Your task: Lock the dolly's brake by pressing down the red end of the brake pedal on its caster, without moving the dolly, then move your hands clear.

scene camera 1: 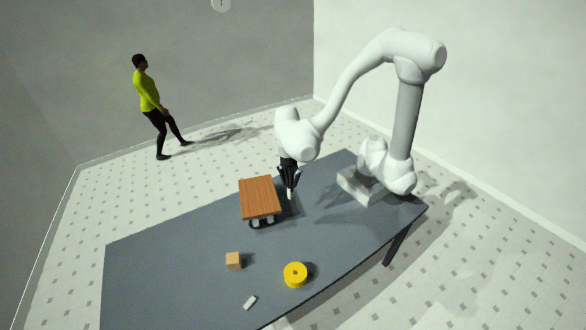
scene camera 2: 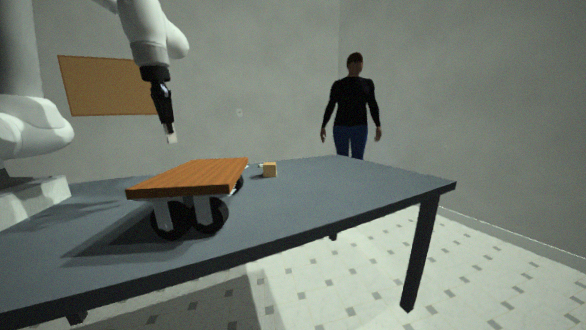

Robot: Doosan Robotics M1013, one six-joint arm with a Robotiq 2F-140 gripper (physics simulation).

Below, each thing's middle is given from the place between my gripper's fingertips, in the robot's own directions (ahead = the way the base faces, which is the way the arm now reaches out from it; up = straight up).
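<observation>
The dolly [scene camera 2: 205, 179] sits 14 cm below my hand, and it is also 17 cm to the right of my hand and 12 cm ahead of it.
</observation>
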